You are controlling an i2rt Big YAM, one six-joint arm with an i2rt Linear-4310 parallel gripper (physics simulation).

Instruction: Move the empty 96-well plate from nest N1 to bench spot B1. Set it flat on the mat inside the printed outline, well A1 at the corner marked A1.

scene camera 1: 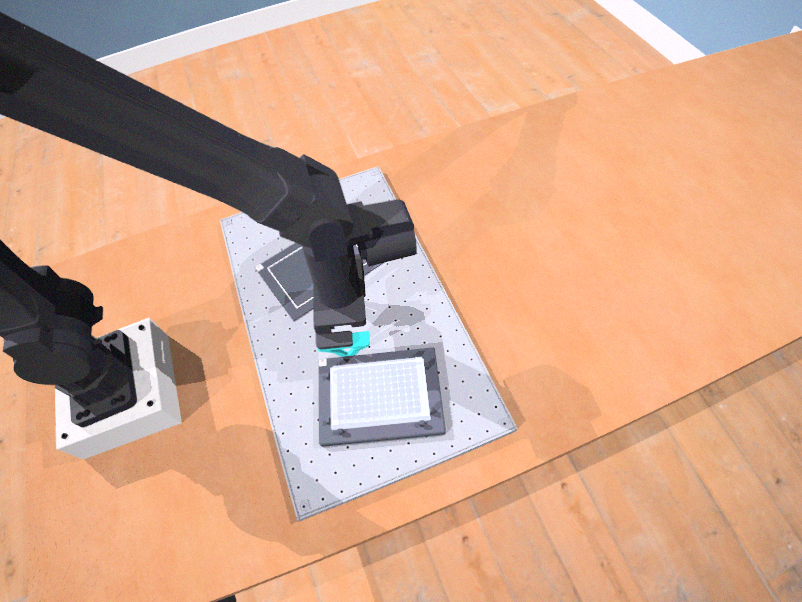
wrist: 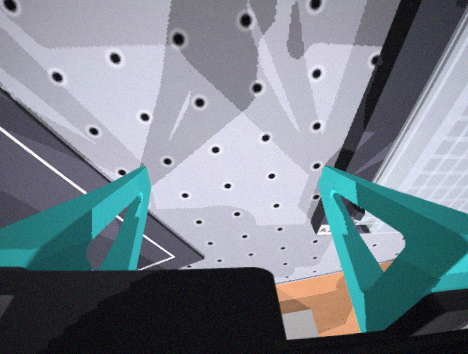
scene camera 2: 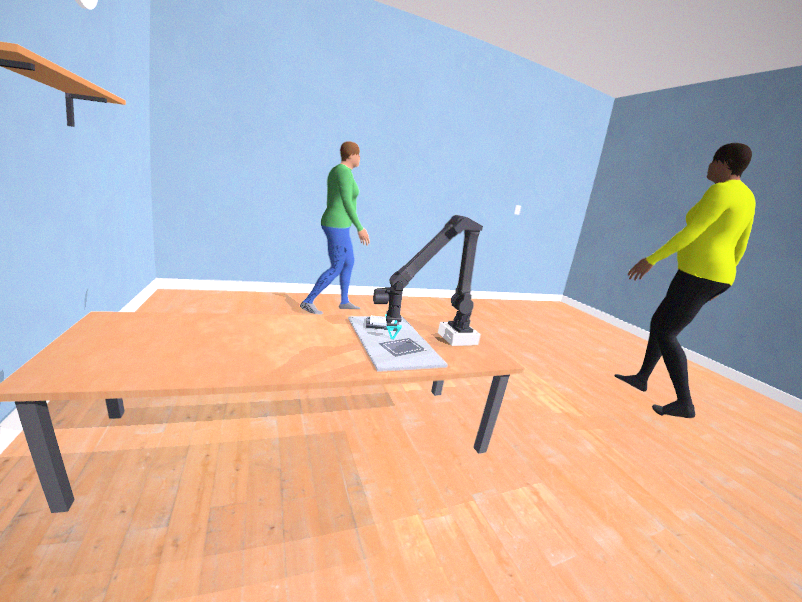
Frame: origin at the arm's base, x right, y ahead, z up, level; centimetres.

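Where they show: gripper, fingertip midpoint: (scene camera 1: 347, 327) (wrist: 237, 175) (scene camera 2: 391, 334); arm's base at its link origin: (scene camera 1: 103, 379) (scene camera 2: 460, 327).
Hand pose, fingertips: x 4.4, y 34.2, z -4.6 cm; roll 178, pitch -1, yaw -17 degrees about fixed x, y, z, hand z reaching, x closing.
Things, the pixels of their top centre, and the offset from my fingertips. Level surfaces: height alone.
- white 96-well plate at its top centre: (scene camera 1: 377, 390) (scene camera 2: 383, 319) dx +12.0, dy +0.3, dz +2.6 cm
- dark nest N1 at its top centre: (scene camera 1: 378, 391) (scene camera 2: 383, 320) dx +12.0, dy +0.3, dz +2.2 cm
- B1 at its top centre: (wrist: 45, 230) (scene camera 1: 318, 264) (scene camera 2: 402, 346) dx -12.5, dy -0.3, dz +0.2 cm
- perforated board at its top centre: (wrist: 176, 180) (scene camera 1: 344, 308) (scene camera 2: 392, 337) dx -3.2, dy +0.8, dz +0.1 cm
- wooden table at its surface level: dz -1.3 cm
The white 96-well plate (scene camera 1: 380, 392) (scene camera 2: 377, 320) (wrist: 445, 145) sits in the dark nest N1 (scene camera 1: 437, 398) (wrist: 400, 92), whose white A1 tag (scene camera 1: 322, 362) (wrist: 325, 229) is at the corner nearest the robot base. The dark mat of B1 (scene camera 1: 289, 277) (scene camera 2: 401, 347) (wrist: 30, 170), with its white outline, lies farther along the board and is partly hidden by the arm in scene camera 1. My gripper (scene camera 1: 346, 353) (scene camera 2: 393, 333) (wrist: 237, 175) is open and empty, low over the board between mat and nest. In the wrist view its right finger is beside the nest's edge.
The perforated board (scene camera 1: 362, 463) (scene camera 2: 388, 362) (wrist: 215, 130) lies on the wooden table (scene camera 1: 615, 226) (scene camera 2: 194, 349). The white base block (scene camera 1: 165, 388) (scene camera 2: 459, 335) stands beside it. A person in green (scene camera 2: 340, 194) and one in yellow (scene camera 2: 719, 226) are in the room beyond the table.
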